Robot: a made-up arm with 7 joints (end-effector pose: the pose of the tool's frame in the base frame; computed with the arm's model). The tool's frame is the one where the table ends.
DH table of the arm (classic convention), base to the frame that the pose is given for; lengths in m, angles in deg. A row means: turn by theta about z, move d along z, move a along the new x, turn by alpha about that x. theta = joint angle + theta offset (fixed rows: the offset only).
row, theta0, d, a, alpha
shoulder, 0, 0.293, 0, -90
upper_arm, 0, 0, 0, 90
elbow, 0, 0.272, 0.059, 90
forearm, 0, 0, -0.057, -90
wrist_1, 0, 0.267, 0, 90
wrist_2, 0, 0, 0.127, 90
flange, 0, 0, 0, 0
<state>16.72 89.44 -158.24 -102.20 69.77 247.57 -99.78</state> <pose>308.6 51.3 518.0 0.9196 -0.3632 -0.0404 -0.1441</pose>
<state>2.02 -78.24 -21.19 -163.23 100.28 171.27 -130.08</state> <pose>22.7 -177.6 410.4 0.0413 0.6492 0.0763 0.7557</pose>
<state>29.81 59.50 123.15 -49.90 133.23 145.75 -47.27</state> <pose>150.1 450.2 635.1 0.7840 -0.0242 0.2261 0.5776</pose>
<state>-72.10 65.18 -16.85 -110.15 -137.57 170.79 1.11</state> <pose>70.9 -254.7 54.4 0.0454 0.8523 0.4772 -0.2095</pose>
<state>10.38 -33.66 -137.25 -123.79 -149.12 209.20 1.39</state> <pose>-129.4 -209.9 334.8 0.2702 0.9361 0.1540 0.1643</pose>
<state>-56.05 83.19 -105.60 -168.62 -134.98 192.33 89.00</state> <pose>-59.2 -85.8 233.1 0.0458 0.4491 -0.6505 -0.6108</pose>
